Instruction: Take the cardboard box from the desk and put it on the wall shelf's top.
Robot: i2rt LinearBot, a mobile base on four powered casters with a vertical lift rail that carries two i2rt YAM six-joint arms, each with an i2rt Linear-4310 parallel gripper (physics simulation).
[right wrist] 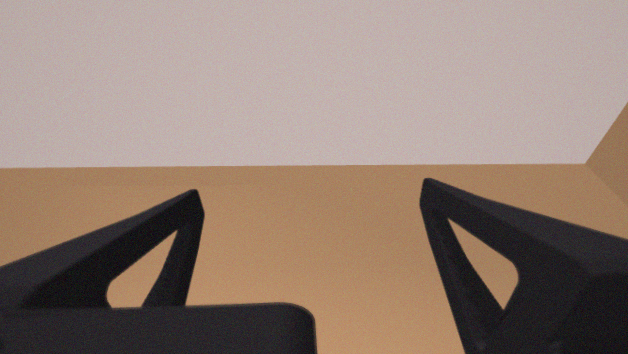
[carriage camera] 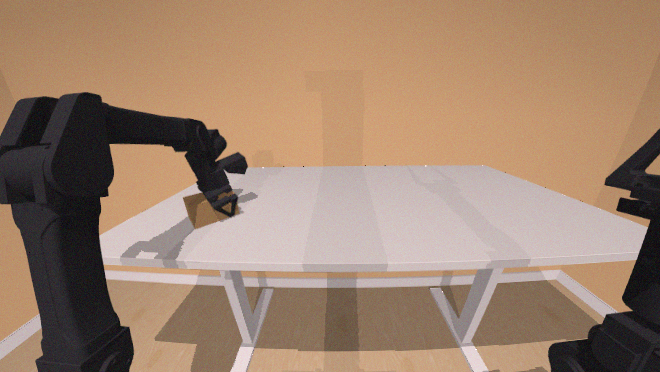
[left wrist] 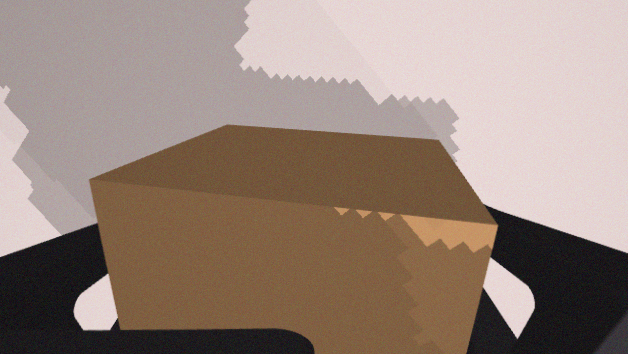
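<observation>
The brown cardboard box is at the left part of the white desk. My left gripper reaches down over it, one finger on either side, shut on the box with the fingers wide apart. Its fingertips are hidden behind the box in the left wrist view. Whether the box touches the desk is hard to tell. My right gripper is open and empty, and shows partly at the right edge of the carriage view. The wall shelf does not show in these views.
An orange-brown wall stands behind the desk. The desk legs stand on the wooden floor. White skirting runs along the wall. In the right wrist view a pale surface meets the wall.
</observation>
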